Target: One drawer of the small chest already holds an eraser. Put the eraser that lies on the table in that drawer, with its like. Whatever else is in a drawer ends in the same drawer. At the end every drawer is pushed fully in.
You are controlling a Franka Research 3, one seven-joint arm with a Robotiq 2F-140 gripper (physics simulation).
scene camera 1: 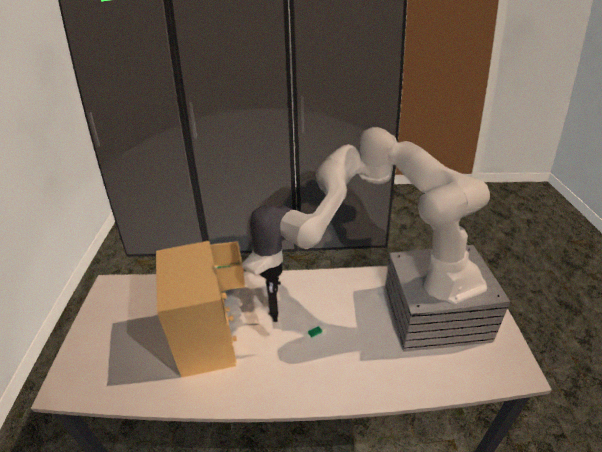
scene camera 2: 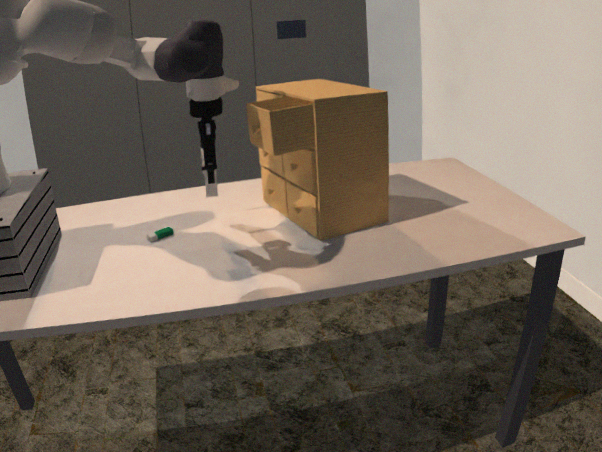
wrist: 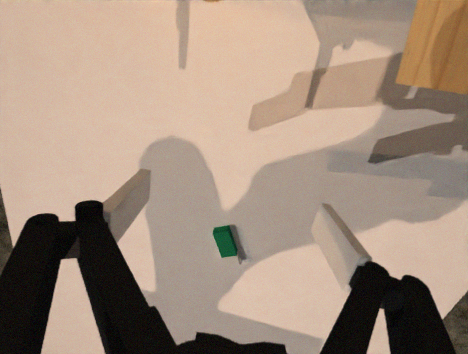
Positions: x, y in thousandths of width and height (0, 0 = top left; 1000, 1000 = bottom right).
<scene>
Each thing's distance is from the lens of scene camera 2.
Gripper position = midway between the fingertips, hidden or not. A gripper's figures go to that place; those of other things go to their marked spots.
my gripper (scene camera 2: 348, 406): 1.23 m
small wooden chest (scene camera 2: 584, 271): 1.11 m
drawer (scene camera 2: 468, 278): 1.04 m
drawer (scene camera 2: 502, 455): 1.18 m
drawer (scene camera 2: 456, 410): 1.30 m
</scene>
